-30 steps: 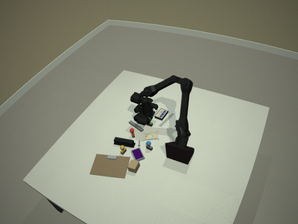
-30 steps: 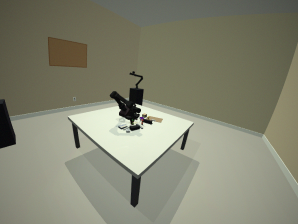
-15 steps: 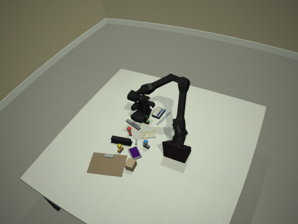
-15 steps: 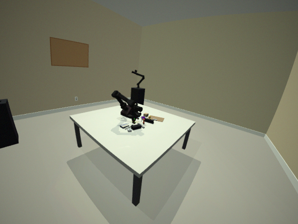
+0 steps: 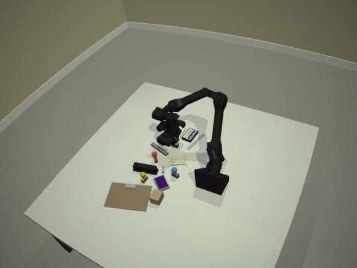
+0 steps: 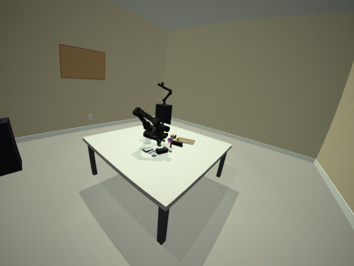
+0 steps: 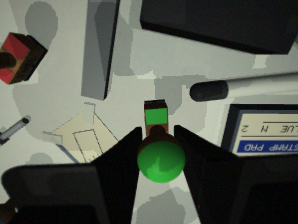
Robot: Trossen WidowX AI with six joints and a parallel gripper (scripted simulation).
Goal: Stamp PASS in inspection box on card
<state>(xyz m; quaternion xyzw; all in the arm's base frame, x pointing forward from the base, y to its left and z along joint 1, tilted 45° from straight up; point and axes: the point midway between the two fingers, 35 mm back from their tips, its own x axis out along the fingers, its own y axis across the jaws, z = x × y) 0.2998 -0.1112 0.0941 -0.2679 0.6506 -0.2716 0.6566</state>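
My gripper tip is 25 cm to the right of the purple pad, 5 cm past it and 4 cm above it. The rest, counted from my gripper tip: cream card (8 cm to the left, 5 cm below, 5 cm behind); then green-knobbed stamp (right at my gripper tip); then pen (8 cm to the right, 4 cm below, 2 cm ahead).
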